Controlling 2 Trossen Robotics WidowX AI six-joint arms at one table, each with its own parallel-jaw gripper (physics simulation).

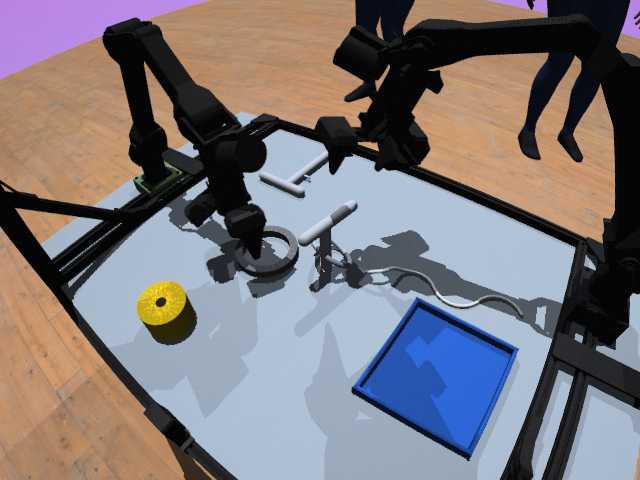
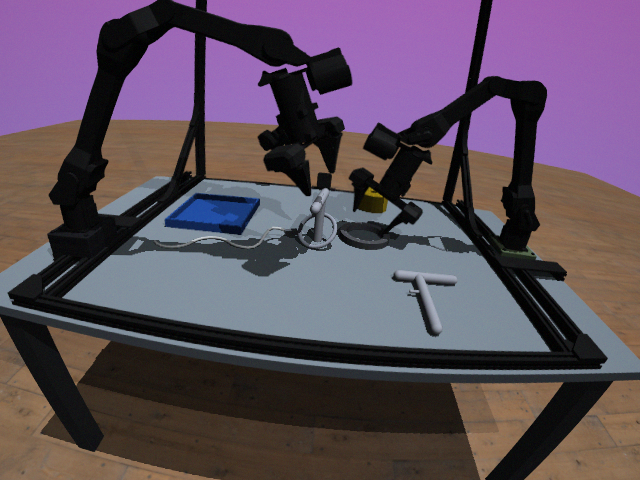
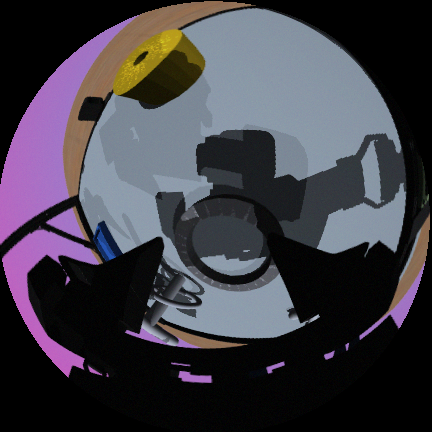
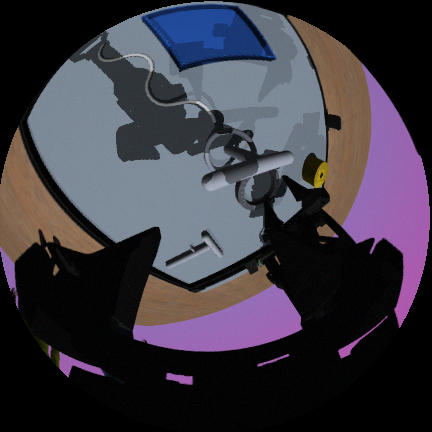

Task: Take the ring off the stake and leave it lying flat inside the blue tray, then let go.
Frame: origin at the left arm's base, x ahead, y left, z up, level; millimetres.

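Where they show: left gripper, fingertip midpoint: (image 1: 251, 249) (image 2: 368, 222) (image 3: 215, 240) (image 4: 273, 189); right gripper, fingertip midpoint: (image 1: 354, 171) (image 2: 321, 183) (image 4: 216, 232); left arm's base at its link origin: (image 1: 156, 175) (image 2: 512, 244) (image 4: 267, 258); right arm's base at its link origin: (image 1: 605, 294) (image 2: 81, 225).
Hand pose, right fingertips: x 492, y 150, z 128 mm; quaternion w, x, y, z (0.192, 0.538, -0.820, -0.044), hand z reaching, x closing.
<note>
Each offset is from my right fingertips to the top centre of the thing. "spot": to the spot under its first point.
An upright pale T-shaped stake @(dz -49, dx +5, dy -74 mm) (image 1: 324, 237) (image 2: 320, 222) (image 4: 270, 165) stands mid-table. A thin grey ring @(spot: dz -119, dx -33, dy -60 mm) (image 2: 334, 230) is at its post, below the crossbar; how they link is unclear. A thick dark grey ring @(dz -144, dx -104, dy -131 mm) (image 1: 293, 250) (image 2: 364, 242) (image 3: 232, 286) (image 4: 241, 192) lies flat beside it. The blue tray @(dz -138, dx +281, dy -145 mm) (image 1: 410, 422) (image 2: 201, 227) (image 4: 227, 62) has no ring in it. My left gripper (image 2: 373, 221) (image 3: 215, 240) is open and empty, low over the thick ring, one fingertip near its rim. My right gripper (image 1: 357, 167) (image 2: 320, 181) (image 4: 216, 232) is open and empty, above the stake.
A white wavy cable @(spot: dz -155, dx +242, dy -17 mm) (image 1: 457, 305) (image 2: 206, 238) runs between the stake and the tray's side. A yellow cylinder @(dz -110, dx -126, dy -352 mm) (image 1: 168, 315) (image 2: 375, 201) (image 3: 160, 70) stands past the thick ring. A second pale T-shaped piece @(dz -140, dx -234, dy +109 mm) (image 1: 281, 184) (image 2: 428, 304) (image 4: 212, 243) lies on the table.
</note>
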